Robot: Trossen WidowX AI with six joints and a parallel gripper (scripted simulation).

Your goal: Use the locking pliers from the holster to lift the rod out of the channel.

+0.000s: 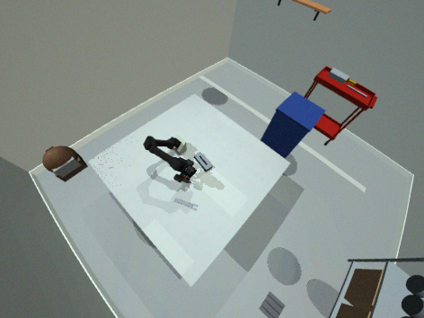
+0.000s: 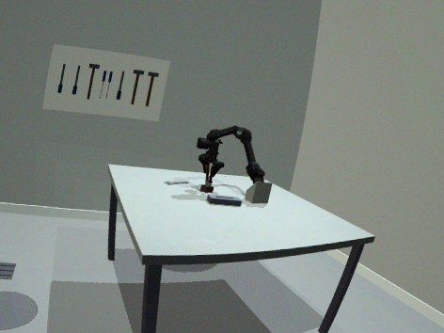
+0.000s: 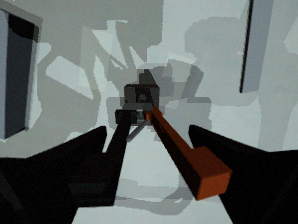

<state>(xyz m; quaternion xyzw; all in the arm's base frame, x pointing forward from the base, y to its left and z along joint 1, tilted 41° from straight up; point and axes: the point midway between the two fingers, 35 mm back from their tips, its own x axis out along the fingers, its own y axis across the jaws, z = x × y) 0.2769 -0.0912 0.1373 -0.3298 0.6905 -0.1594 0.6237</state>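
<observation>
The grey channel block lies 20 mm behind my gripper tip, 230 mm to the left of it and 80 mm below it. The rest, counted from my gripper tip: flat grey strip 180 mm ahead, 120 mm to the right, 100 mm below; then dark holster 10 mm to the left, 90 mm below.
</observation>
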